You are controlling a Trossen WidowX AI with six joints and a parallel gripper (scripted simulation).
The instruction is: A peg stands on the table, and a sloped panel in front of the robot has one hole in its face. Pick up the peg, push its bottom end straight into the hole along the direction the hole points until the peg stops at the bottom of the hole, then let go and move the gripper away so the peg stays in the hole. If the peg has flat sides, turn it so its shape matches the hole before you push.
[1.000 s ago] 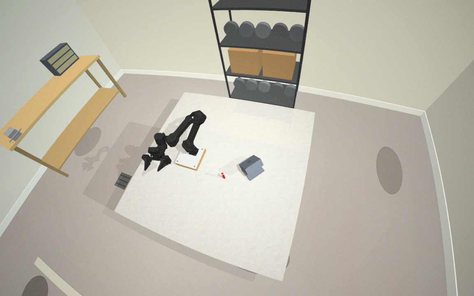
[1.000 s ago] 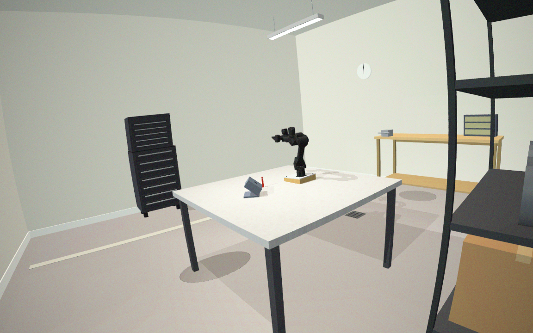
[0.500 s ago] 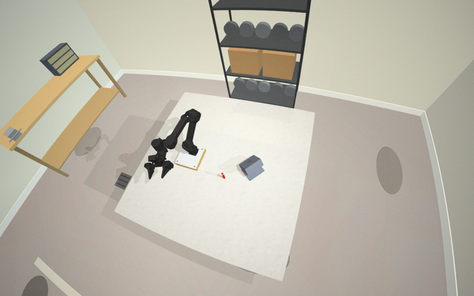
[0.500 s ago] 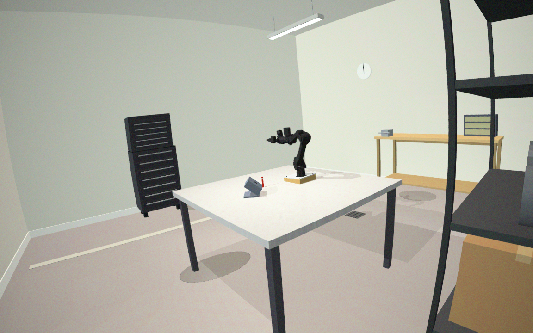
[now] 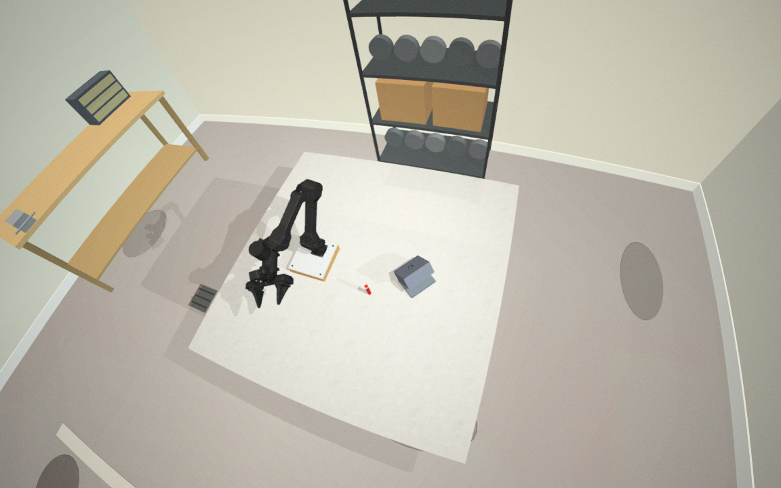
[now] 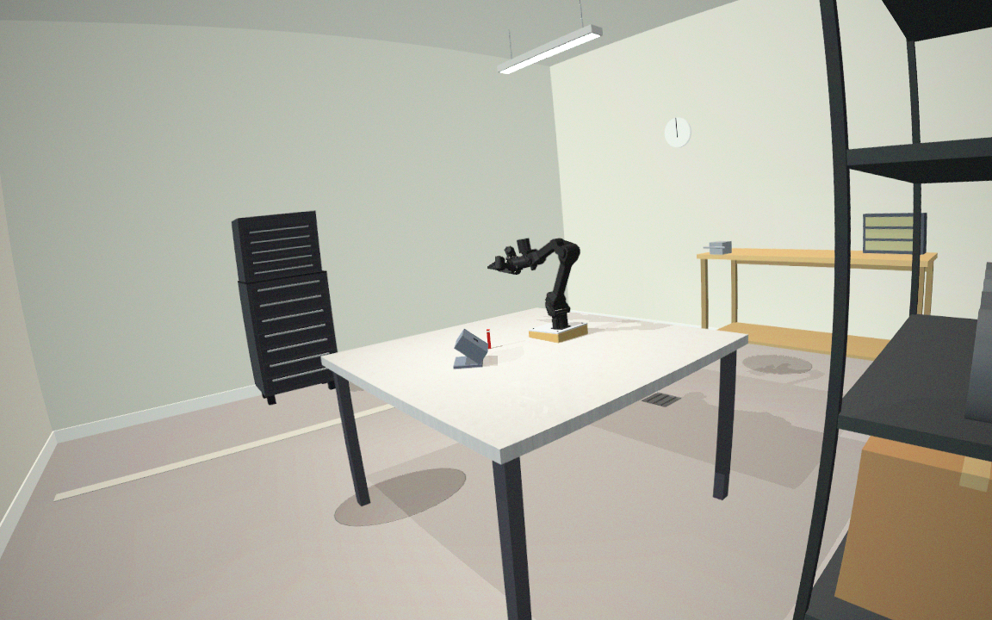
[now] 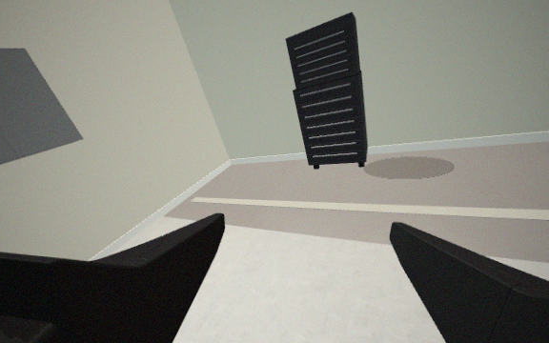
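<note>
My gripper tip is 240 mm short of the red square peg, 250 mm to the right of it and 240 mm above it. Also, from my gripper tip: grey sloped panel (400 mm ahead, 380 mm to the left, 230 mm below).
</note>
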